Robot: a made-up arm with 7 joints. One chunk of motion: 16 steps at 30 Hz.
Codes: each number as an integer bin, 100 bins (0 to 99) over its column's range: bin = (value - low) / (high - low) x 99, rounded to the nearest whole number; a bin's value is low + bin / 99 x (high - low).
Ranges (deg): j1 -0.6..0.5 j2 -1.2..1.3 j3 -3.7..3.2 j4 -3.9..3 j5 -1..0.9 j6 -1.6..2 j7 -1.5..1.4
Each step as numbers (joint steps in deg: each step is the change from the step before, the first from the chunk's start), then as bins.
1 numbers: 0.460 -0.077 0.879 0.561 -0.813 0.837 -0.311
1 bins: 95 44 66 64 10 67 41
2 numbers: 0.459 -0.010 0.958 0.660 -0.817 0.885 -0.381
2 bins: 95 47 67 65 10 68 38
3 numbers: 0.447 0.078 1.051 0.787 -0.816 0.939 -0.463
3 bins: 94 51 68 67 10 70 35
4 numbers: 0.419 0.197 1.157 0.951 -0.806 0.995 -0.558
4 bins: 92 55 70 70 10 71 32
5 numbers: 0.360 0.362 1.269 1.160 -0.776 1.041 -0.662
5 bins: 86 62 71 73 12 73 29
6 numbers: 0.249 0.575 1.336 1.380 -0.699 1.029 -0.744
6 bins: 76 70 72 76 16 72 26
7 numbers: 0.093 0.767 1.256 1.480 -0.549 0.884 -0.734
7 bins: 62 78 71 77 23 68 26
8 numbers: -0.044 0.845 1.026 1.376 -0.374 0.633 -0.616
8 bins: 50 81 68 76 33 61 30
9 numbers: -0.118 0.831 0.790 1.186 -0.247 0.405 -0.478
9 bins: 43 80 64 73 39 55 35
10 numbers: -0.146 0.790 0.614 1.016 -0.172 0.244 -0.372
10 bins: 41 79 62 71 43 51 39
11 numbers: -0.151 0.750 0.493 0.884 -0.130 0.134 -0.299
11 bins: 40 77 60 69 45 48 41
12 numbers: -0.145 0.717 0.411 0.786 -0.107 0.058 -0.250
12 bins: 41 76 59 67 47 46 43
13 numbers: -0.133 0.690 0.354 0.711 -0.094 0.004 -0.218
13 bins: 42 75 58 66 47 44 44
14 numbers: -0.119 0.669 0.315 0.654 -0.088 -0.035 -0.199
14 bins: 43 74 58 65 48 43 44
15 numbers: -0.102 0.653 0.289 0.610 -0.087 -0.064 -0.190
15 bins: 45 73 57 65 48 42 45
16 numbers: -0.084 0.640 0.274 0.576 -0.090 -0.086 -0.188
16 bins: 46 73 57 64 47 42 45
